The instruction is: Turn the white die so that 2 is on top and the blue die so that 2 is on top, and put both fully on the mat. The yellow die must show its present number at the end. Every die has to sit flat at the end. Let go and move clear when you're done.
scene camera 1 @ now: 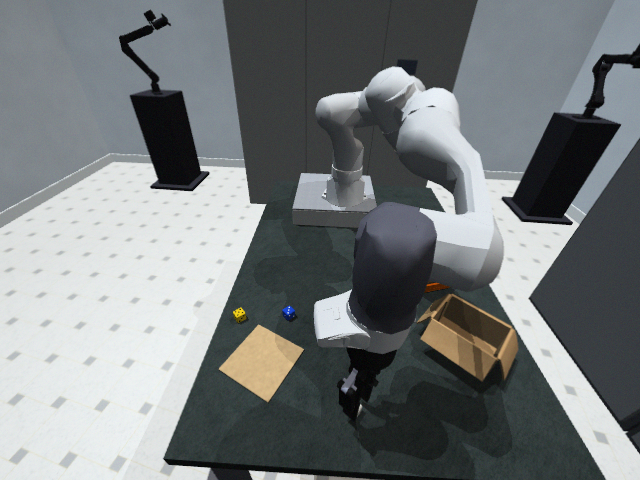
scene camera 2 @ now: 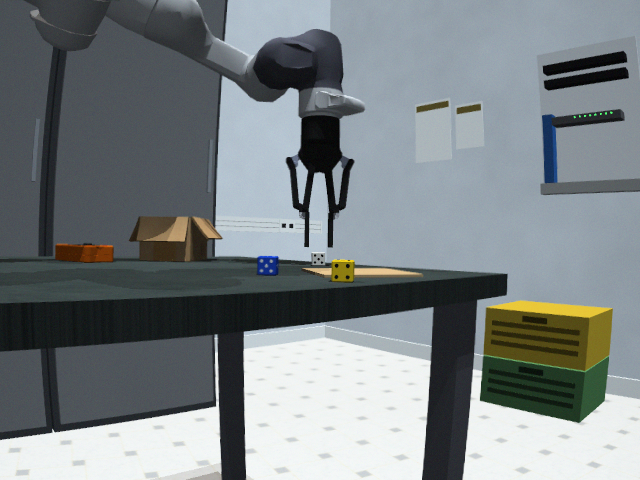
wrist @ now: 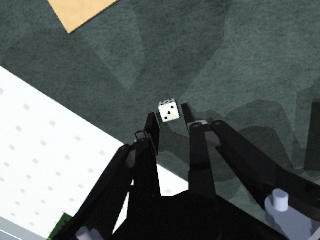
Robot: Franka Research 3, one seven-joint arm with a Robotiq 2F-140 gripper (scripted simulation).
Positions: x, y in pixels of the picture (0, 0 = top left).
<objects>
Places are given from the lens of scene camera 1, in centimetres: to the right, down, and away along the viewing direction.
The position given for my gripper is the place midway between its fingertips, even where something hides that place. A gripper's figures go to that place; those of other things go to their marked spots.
my gripper (scene camera 1: 356, 405): 7, 32, 55
tan mat (scene camera 1: 263, 360): -13, 28, 65
</objects>
